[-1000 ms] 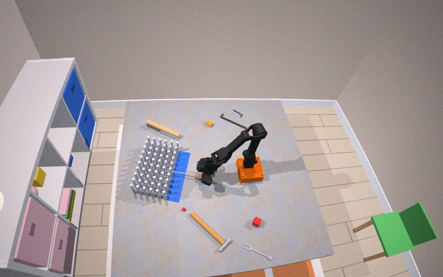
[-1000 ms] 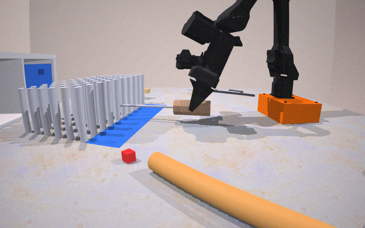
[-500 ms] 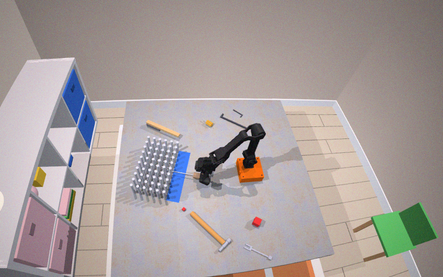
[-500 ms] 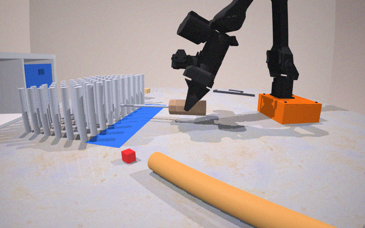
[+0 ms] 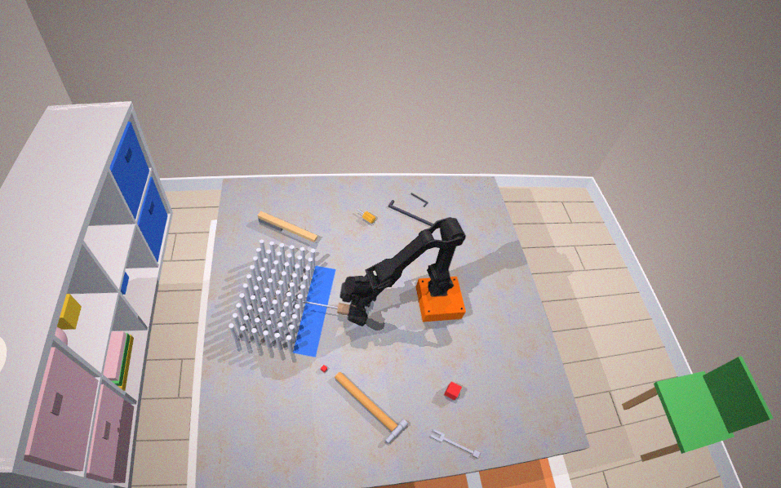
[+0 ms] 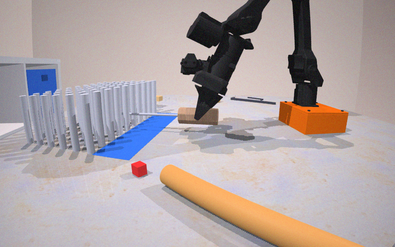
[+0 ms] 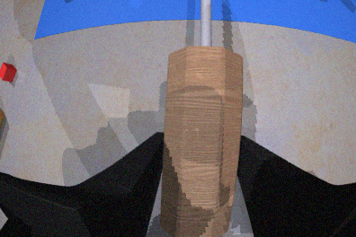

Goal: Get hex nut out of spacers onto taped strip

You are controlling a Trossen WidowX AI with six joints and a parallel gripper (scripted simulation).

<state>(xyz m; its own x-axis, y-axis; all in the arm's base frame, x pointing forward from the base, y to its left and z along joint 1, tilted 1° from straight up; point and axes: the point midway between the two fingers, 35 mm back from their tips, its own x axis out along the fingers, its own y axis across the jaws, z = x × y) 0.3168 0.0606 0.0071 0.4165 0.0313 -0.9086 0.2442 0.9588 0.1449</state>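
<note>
The blue taped strip lies 120 mm ahead of my gripper tip, 30 mm to the right of it and 30 mm below it. The rest, counted from my gripper tip: larger red cube (320 mm to the left, 320 mm behind, 10 mm below); then small red cube (200 mm to the left, 100 mm ahead, 20 mm below); then yellow screwdriver (450 mm to the right, 110 mm behind, 20 mm below).
</note>
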